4 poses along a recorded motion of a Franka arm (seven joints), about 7.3 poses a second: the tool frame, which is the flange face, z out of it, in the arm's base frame.
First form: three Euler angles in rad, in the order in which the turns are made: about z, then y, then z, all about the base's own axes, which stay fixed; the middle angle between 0 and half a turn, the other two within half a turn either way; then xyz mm.
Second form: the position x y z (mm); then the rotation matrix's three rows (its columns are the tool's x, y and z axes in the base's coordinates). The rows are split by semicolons. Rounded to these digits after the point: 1 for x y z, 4 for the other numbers.
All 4 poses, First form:
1: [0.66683, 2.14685, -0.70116, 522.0, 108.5, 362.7]
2: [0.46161, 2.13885, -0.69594, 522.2, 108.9, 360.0]
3: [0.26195, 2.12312, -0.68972, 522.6, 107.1, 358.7]
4: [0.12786, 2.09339, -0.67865, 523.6, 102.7, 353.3]
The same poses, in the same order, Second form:
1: 522.0, 108.5, 362.7; 0.0719, 0.7643, 0.6408; 0.7487, 0.3831, -0.5410; -0.6590, 0.5187, -0.5447
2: 522.2, 108.9, 360.0; -0.0841, 0.7579, 0.6469; 0.6506, 0.5335, -0.5404; -0.7547, 0.3754, -0.5380
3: 522.6, 107.1, 358.7; -0.2261, 0.7194, 0.6567; 0.5222, 0.6587, -0.5417; -0.8223, 0.2205, -0.5247
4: 523.6, 102.7, 353.3; -0.3053, 0.6722, 0.6745; 0.4100, 0.7321, -0.5440; -0.8595, 0.1105, -0.4991
